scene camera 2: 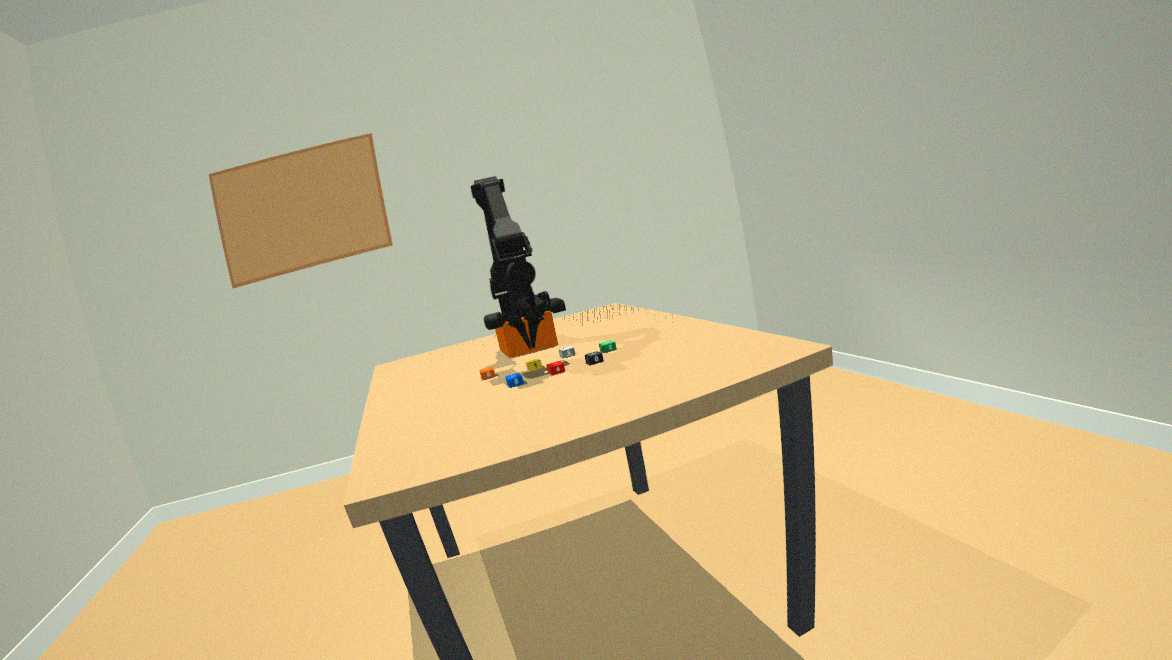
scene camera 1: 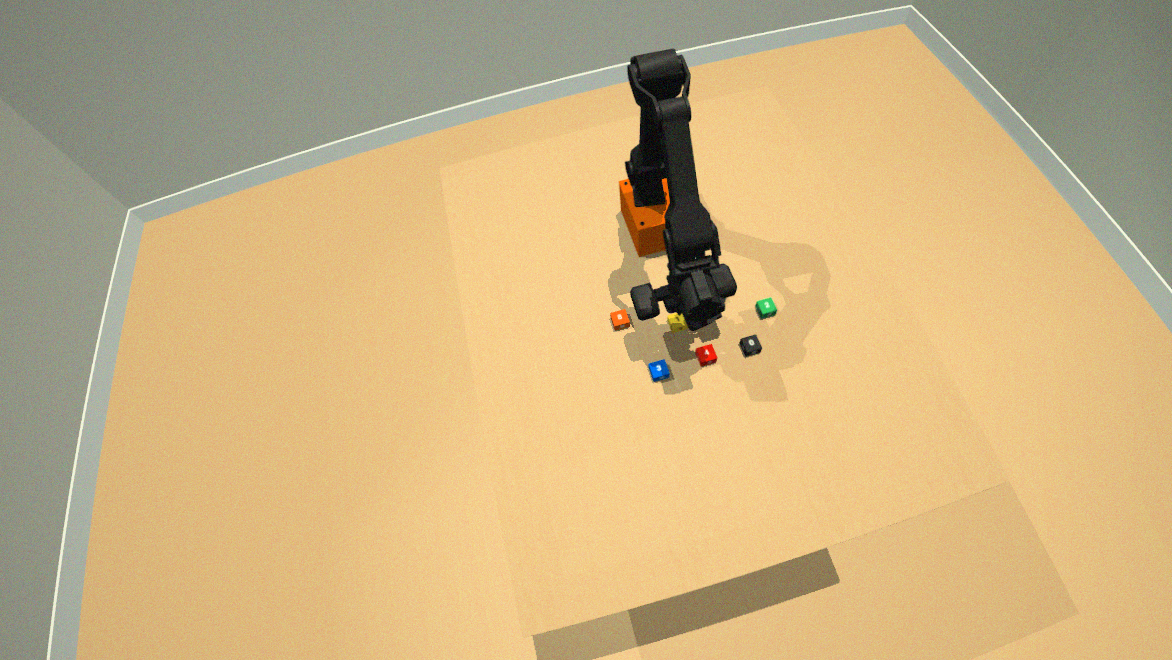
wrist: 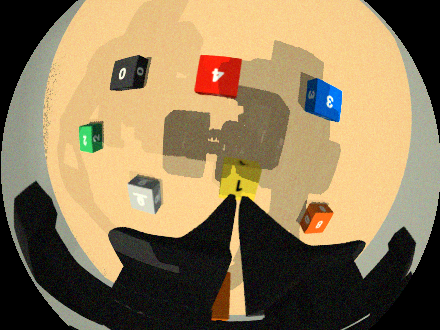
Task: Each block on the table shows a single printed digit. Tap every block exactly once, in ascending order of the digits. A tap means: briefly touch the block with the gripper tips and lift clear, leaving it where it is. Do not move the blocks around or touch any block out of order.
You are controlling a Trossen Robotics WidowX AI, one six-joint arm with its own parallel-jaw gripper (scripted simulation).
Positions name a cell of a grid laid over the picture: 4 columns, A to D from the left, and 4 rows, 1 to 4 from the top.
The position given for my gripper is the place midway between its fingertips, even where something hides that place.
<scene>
My gripper shows in scene camera 2 (B3), in scene camera 1 (C2) and in the wrist view (C3).
</scene>
